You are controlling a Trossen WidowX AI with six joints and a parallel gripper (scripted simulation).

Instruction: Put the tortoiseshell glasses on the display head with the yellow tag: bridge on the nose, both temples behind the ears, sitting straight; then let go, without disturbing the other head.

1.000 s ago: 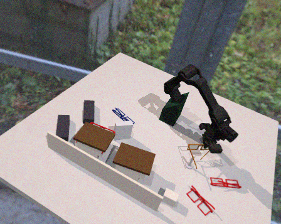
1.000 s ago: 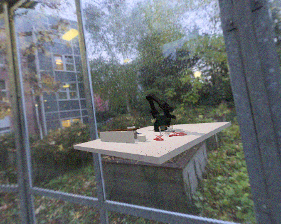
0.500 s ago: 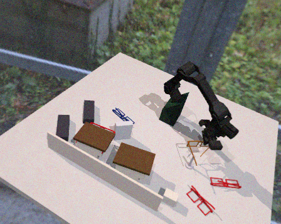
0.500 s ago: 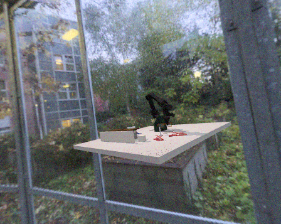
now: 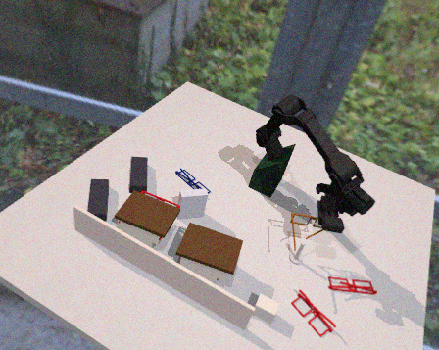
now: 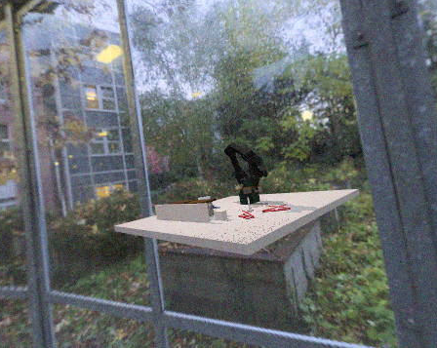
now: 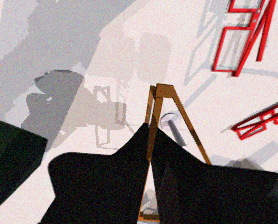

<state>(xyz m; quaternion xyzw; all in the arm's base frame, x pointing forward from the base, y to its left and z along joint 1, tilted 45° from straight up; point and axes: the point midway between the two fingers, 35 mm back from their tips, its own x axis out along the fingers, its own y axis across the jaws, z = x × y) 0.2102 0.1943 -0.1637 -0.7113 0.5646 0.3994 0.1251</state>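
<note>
The grey peg lies 8 cm ahead of my gripper tip, 2 cm to the right of it and 10 cm below it. Also, from my gripper tip: long wall 41 cm ahead, 35 cm to the right, 7 cm below; then cream block 32 cm ahead, 3 cm to the right, 10 cm below.
</note>
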